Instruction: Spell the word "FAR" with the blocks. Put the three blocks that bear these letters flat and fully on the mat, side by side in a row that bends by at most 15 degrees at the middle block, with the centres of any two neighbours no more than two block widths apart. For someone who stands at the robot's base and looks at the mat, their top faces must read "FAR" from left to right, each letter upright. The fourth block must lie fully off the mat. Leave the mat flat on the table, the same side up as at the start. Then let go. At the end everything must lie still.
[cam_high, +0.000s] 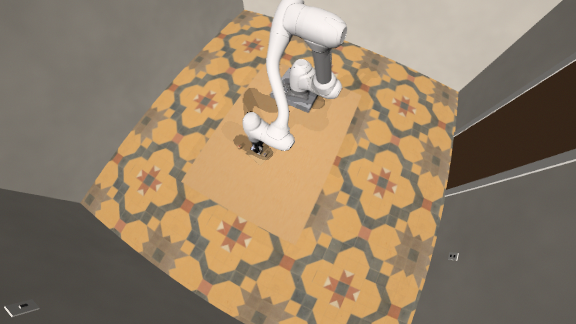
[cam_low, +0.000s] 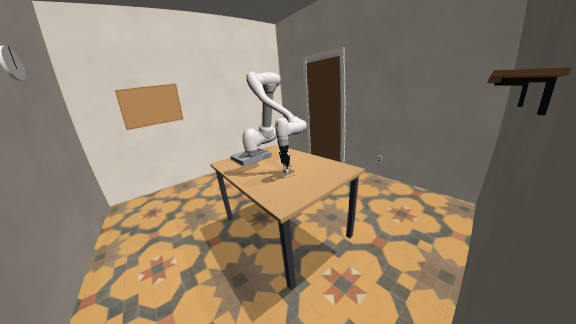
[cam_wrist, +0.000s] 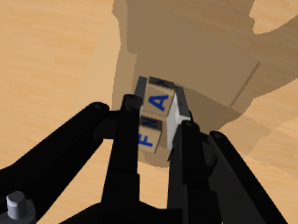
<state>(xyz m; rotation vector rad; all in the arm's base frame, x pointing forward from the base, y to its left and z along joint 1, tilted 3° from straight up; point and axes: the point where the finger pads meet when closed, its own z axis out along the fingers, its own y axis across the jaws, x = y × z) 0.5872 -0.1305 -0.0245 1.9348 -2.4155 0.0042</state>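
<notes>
My hand is 4 cm above the tan mat. From my hand the other things lie so: R block 16 cm to the right, 3 cm below.
</notes>
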